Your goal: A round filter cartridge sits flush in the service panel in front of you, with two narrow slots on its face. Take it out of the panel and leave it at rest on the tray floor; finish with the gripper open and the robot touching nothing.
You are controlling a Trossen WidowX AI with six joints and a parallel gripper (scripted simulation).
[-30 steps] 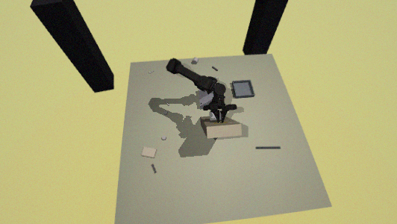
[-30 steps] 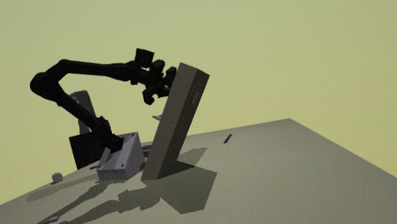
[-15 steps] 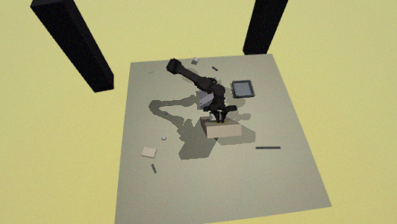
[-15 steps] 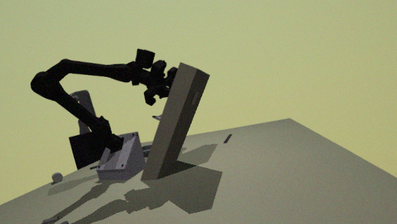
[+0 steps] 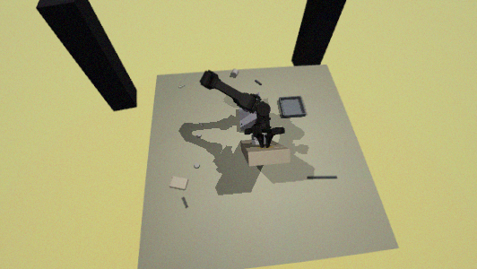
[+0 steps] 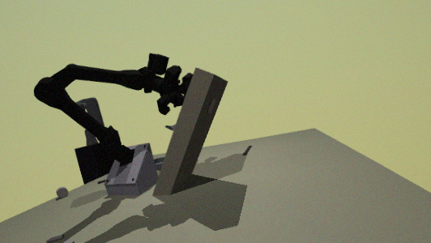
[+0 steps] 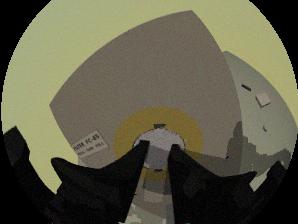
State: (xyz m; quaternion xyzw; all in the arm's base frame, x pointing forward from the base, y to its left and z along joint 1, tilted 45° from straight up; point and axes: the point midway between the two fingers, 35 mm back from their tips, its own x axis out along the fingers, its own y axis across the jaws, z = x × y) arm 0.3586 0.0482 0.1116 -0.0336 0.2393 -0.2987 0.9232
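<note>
The round filter cartridge is 10 mm ahead of my gripper tip and 10 mm below it. The rest, counted from my gripper tip: cream tile 30 mm behind, 460 mm to the right, 270 mm below; then dark-walled tray 380 mm behind, 330 mm to the left, 270 mm below.
</note>
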